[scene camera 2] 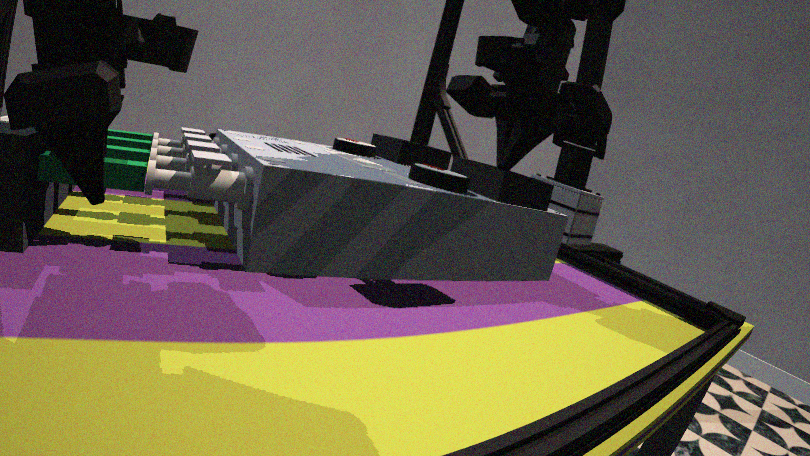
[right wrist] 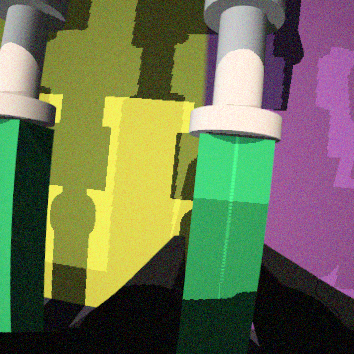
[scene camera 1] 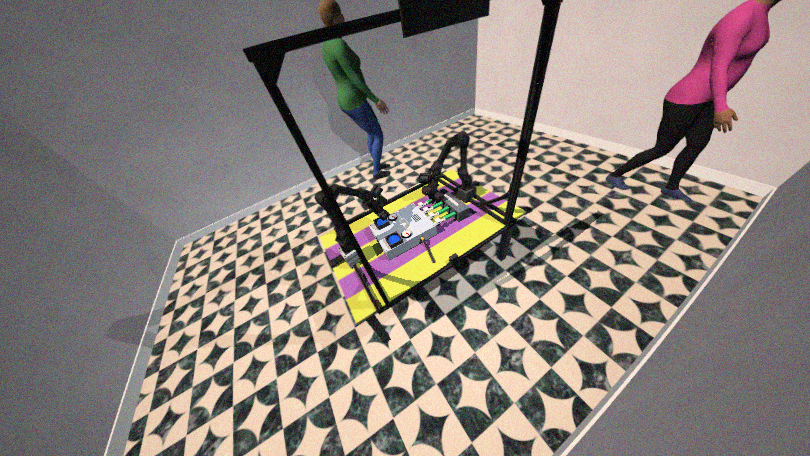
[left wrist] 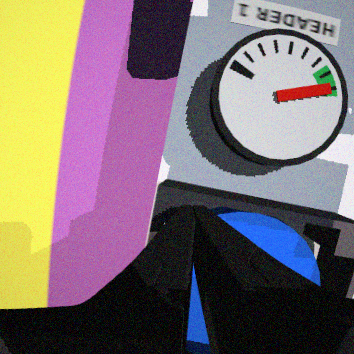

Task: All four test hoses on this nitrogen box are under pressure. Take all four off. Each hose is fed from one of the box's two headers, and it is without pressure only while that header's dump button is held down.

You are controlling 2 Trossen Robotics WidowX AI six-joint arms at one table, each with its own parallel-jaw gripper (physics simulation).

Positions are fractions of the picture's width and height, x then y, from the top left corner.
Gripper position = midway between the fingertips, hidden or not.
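Blue dump button (left wrist: 0.76, 0.66). Test hose (scene camera 2: 0.15, 0.38). My right gripper (scene camera 2: 0.12, 0.44) and (right wrist: 0.60, 0.70). My left gripper (scene camera 2: 0.62, 0.37) and (left wrist: 0.54, 0.61).
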